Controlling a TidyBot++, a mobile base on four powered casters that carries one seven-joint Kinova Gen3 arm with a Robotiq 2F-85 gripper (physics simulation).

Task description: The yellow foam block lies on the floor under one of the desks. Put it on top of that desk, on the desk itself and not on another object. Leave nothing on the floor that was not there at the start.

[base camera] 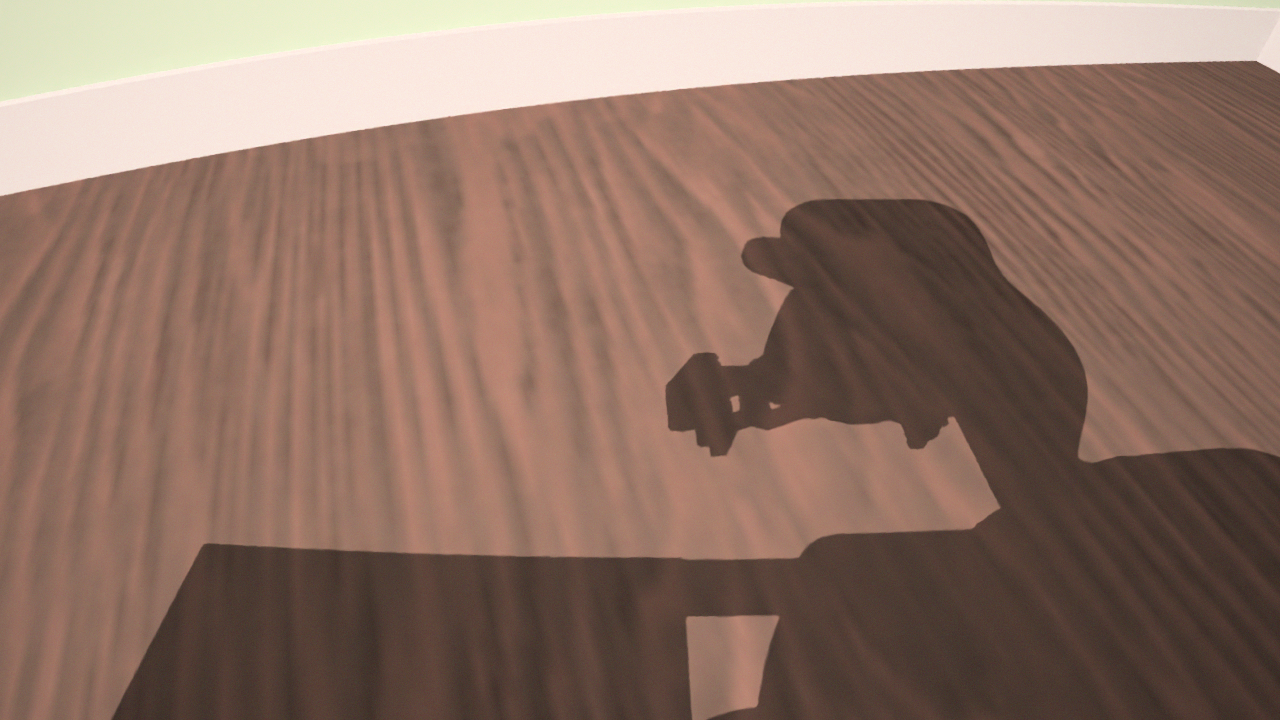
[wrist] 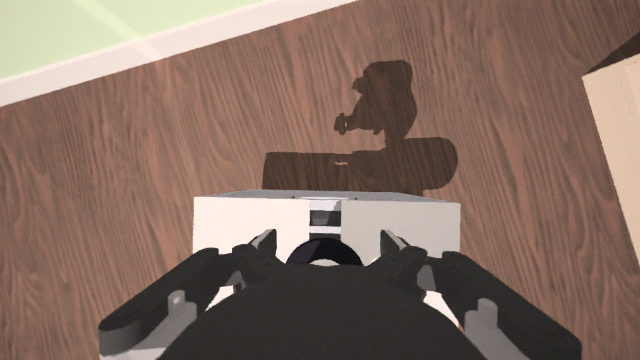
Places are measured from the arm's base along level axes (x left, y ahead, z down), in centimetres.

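Where they show: gripper, between the fingertips: (wrist: 327,240).
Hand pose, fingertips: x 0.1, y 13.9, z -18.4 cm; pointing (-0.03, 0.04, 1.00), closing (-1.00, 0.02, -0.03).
Observation:
After its pixels a point has its place.
My gripper (wrist: 327,240) @(x 0.1, y 13.9, z -18.4 cm) is open, its two dark fingers spread wide with no object between them, above the white top of my own base in the wrist view. The yellow foam block does not show in either view. No desk that I can make out shows; a pale beige surface at the right edge of the wrist view is cut off, and I cannot tell what it belongs to.
A green wall (base camera: 161,40) @(x 43.0, y 73.9, z 27.8 cm) (wrist: 65,30) @(x 79.8, y 62.5, z 22.1 cm) with a white baseboard (base camera: 537,53) @(x 8.4, y 83.1, z 33.9 cm) (wrist: 200,35) @(x 47.0, y 71.2, z 34.9 cm) runs along the far side of the brown wood floor (base camera: 358,358) @(x 17.7, y 44.1, z 39.7 cm) (wrist: 150,125) @(x 69.7, y 39.0, z 39.7 cm). A pale beige flat-sided object (wrist: 612,105) @(x -101.0, y 47.3, z 34.6 cm) stands at the right. My robot's shadow falls on the floor ahead.

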